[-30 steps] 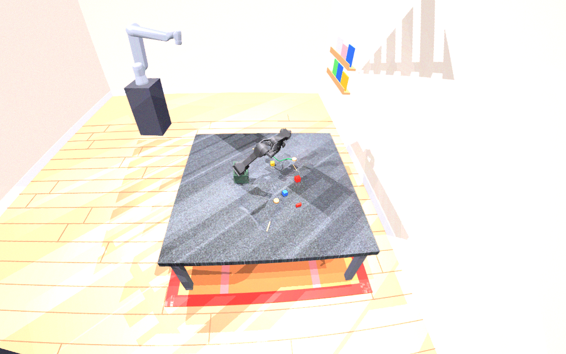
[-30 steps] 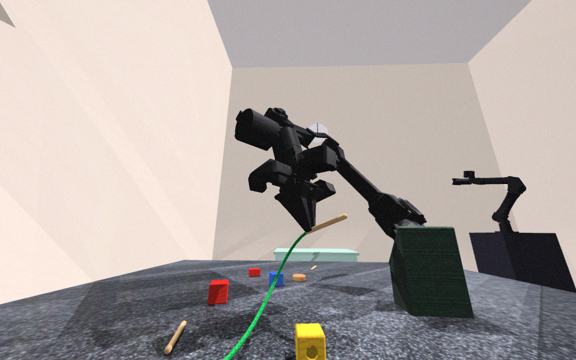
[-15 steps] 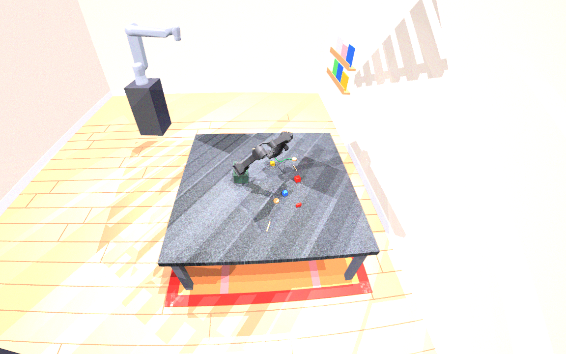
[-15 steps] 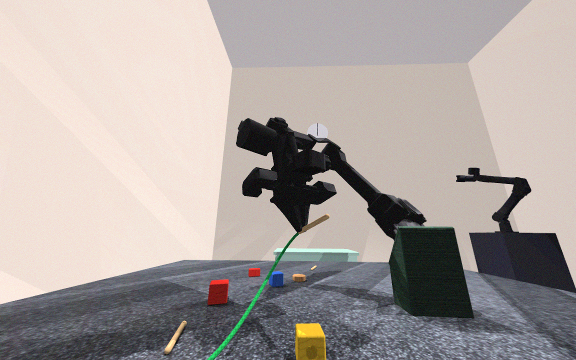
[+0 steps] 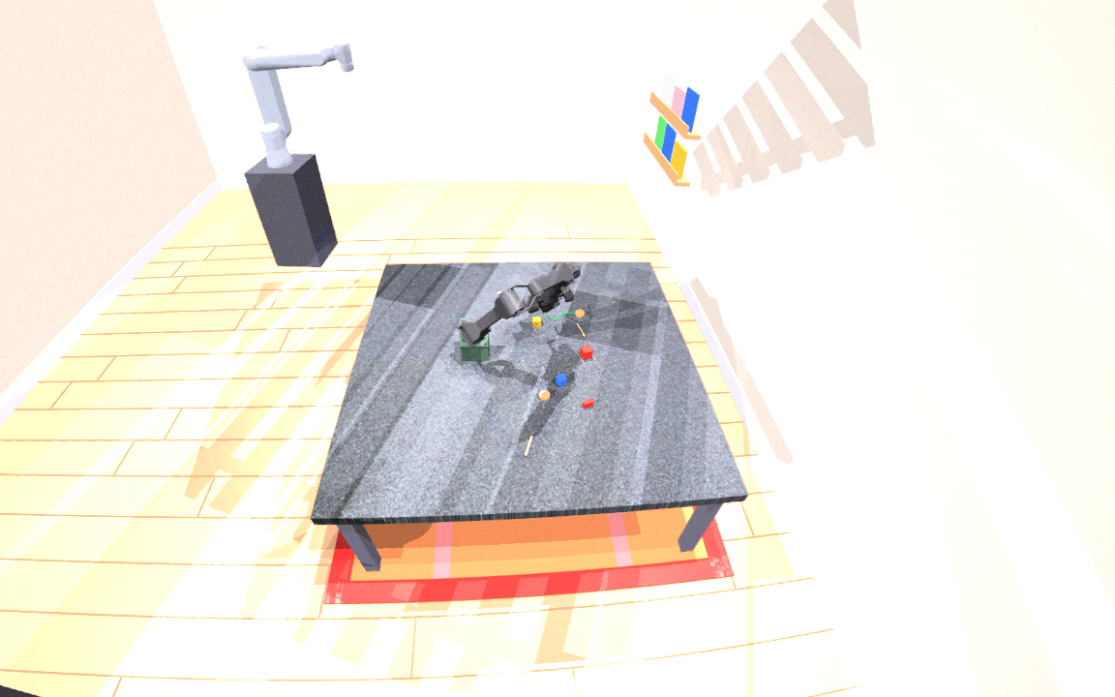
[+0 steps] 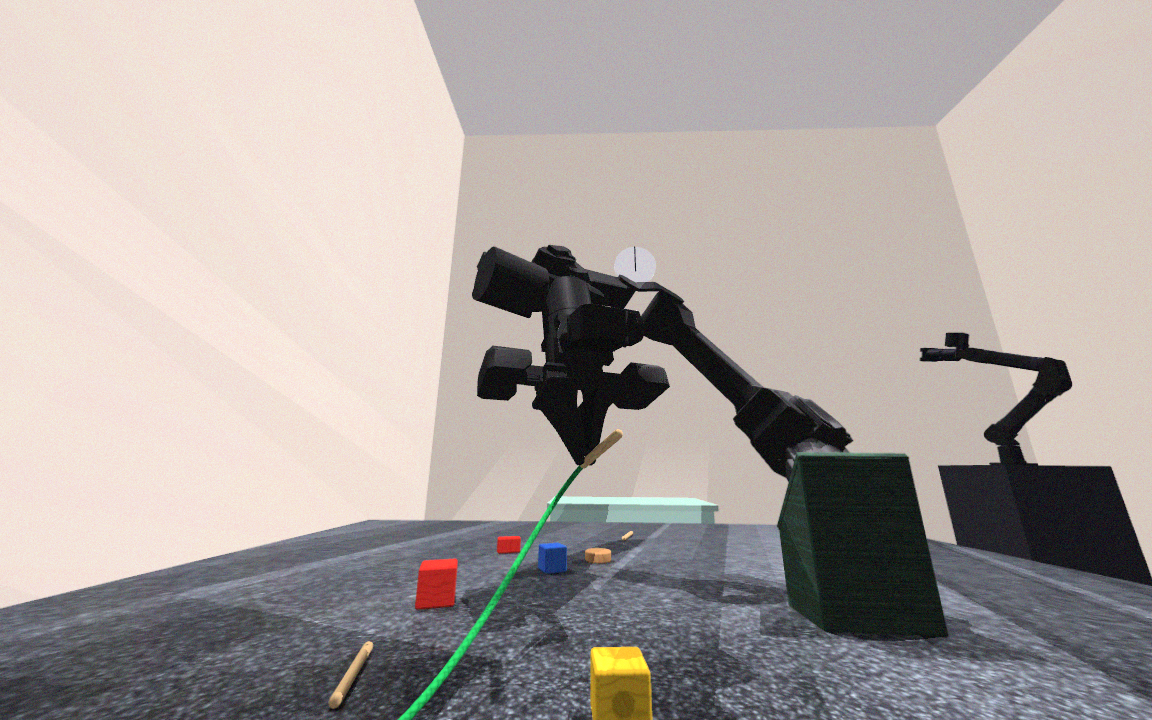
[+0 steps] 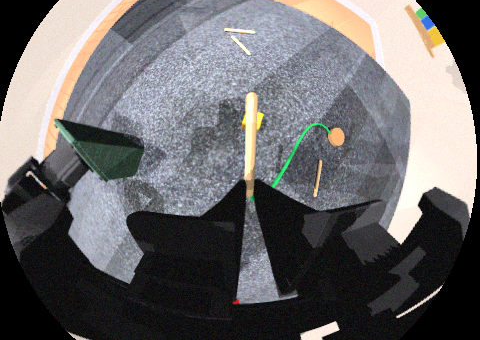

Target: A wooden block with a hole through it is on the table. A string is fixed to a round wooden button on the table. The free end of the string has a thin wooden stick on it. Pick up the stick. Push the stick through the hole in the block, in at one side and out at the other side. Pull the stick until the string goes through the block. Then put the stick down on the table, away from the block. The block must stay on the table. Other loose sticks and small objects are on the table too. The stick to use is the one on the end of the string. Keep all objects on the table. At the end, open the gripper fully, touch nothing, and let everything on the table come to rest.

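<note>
Now: the yellow wooden block 12 cm below my gripper tip, 9 cm to the left of it and 3 cm behind it. Also, from my gripper tip: red cube (17 cm ahead, 12 cm below, 8 cm to the right); round wooden button (17 cm to the left, 15 cm ahead, 13 cm below); blue cube (23 cm to the right, 12 cm below, 7 cm ahead).
</note>
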